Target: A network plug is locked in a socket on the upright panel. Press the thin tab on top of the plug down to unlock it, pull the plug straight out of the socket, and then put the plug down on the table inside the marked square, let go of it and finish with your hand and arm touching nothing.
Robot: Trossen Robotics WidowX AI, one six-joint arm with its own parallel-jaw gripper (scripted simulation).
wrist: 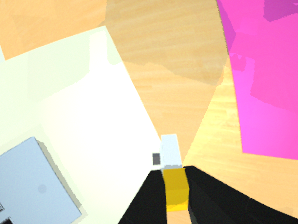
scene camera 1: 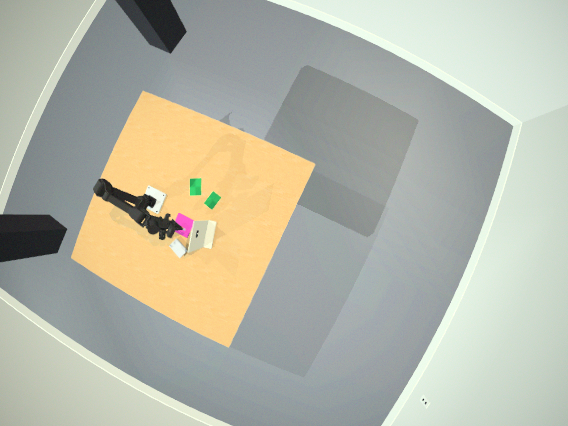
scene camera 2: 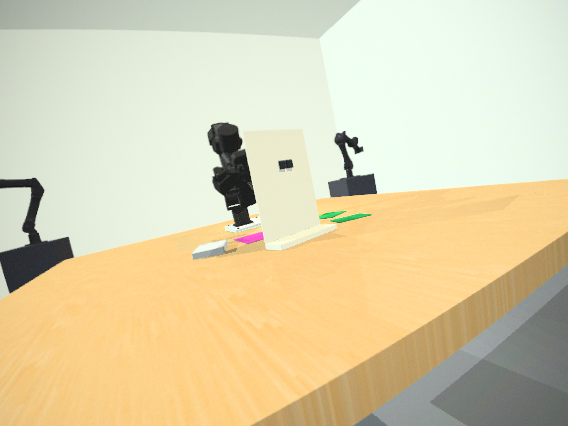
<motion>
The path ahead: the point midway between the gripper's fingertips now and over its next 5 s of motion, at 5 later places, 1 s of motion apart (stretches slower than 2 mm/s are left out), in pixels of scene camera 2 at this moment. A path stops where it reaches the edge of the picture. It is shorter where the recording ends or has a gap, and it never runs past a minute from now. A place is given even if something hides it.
My gripper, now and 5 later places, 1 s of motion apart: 260, 199; 256, 214; 259, 228; 258, 224; 255, 213; 251, 198
</motion>
